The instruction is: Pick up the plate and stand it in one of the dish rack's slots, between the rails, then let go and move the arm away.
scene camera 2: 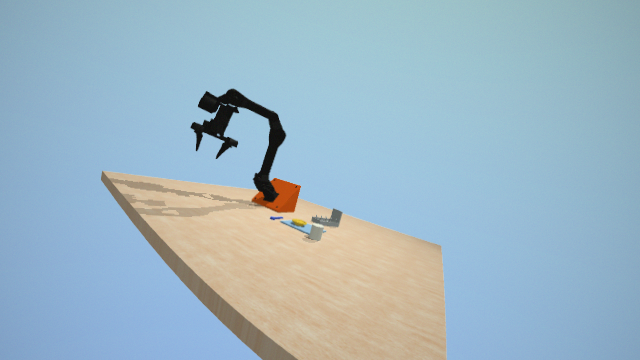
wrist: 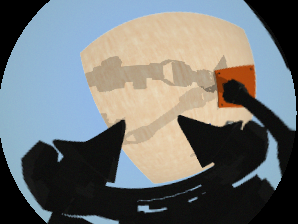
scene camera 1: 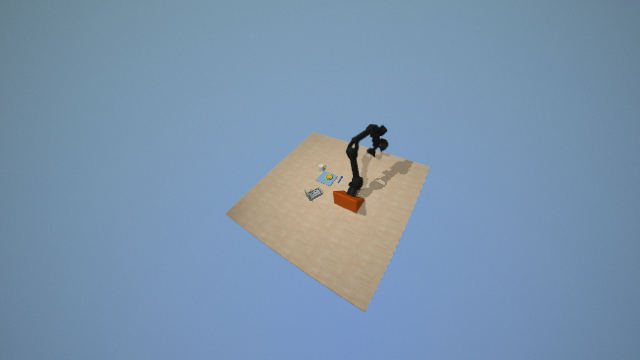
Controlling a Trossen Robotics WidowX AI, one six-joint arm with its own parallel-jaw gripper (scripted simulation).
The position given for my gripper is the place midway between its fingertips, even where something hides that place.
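Observation:
Open and holding nothing, that is how my gripper (scene camera 2: pixel 206 155) is. My gripper is visible in the wrist view (wrist: pixel 152 120) as well.

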